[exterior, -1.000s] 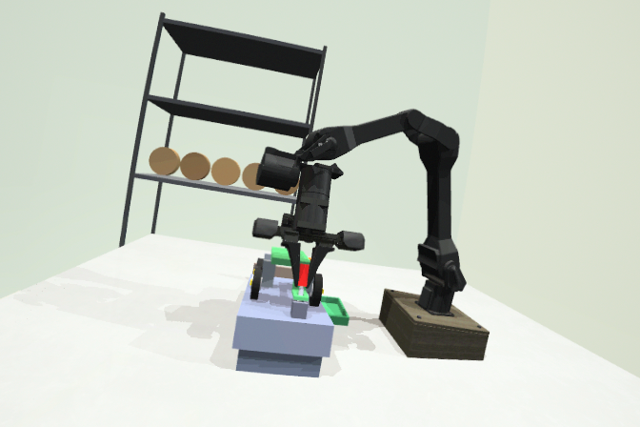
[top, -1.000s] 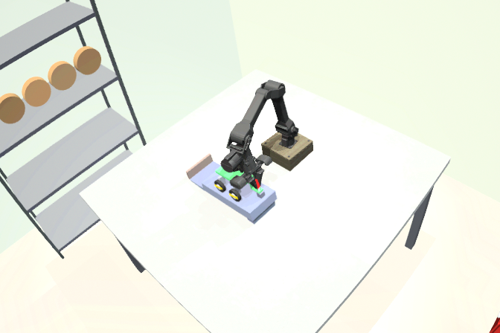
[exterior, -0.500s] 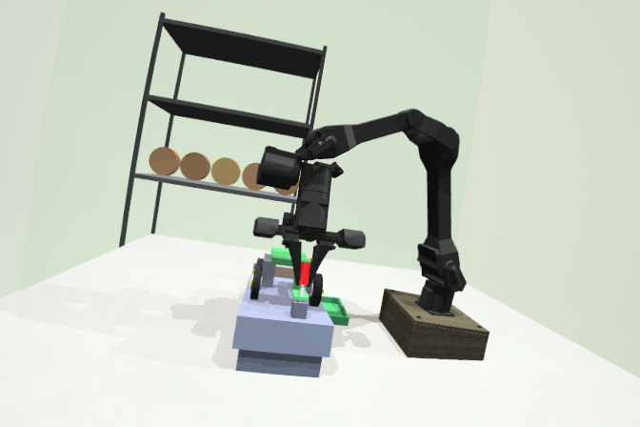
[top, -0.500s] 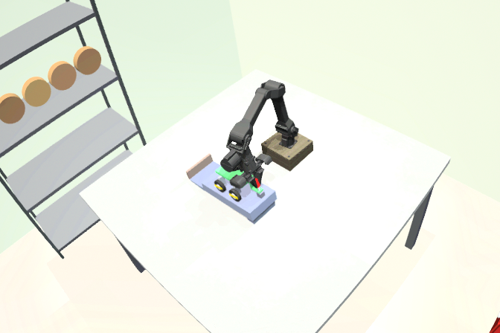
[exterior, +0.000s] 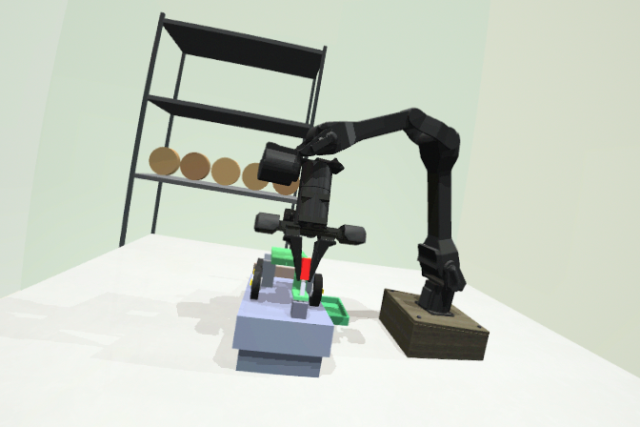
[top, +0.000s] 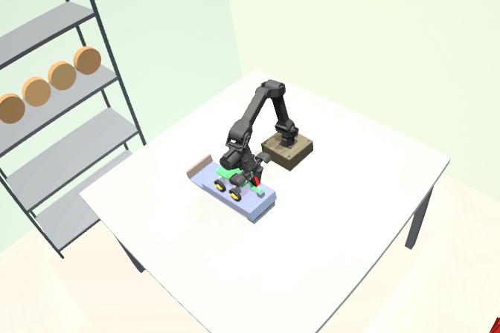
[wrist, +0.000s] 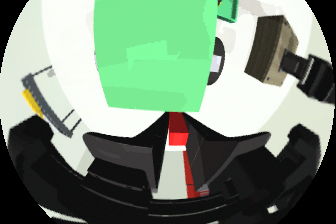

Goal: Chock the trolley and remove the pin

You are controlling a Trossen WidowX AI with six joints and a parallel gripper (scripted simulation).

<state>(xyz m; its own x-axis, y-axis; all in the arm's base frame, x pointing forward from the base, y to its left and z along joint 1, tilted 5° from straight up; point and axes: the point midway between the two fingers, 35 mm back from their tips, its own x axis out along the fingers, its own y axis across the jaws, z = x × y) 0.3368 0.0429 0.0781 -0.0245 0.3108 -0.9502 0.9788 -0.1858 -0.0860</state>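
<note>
My gripper tip is 14 cm past the green tray, 19 cm to the left of it and 15 cm above it. From my gripper tip the other things lie so: red-headed stop pin right at my gripper tip; trolley 11 cm to the right, 3 cm below; lavender ramp 11 cm to the right, 9 cm below.
</note>
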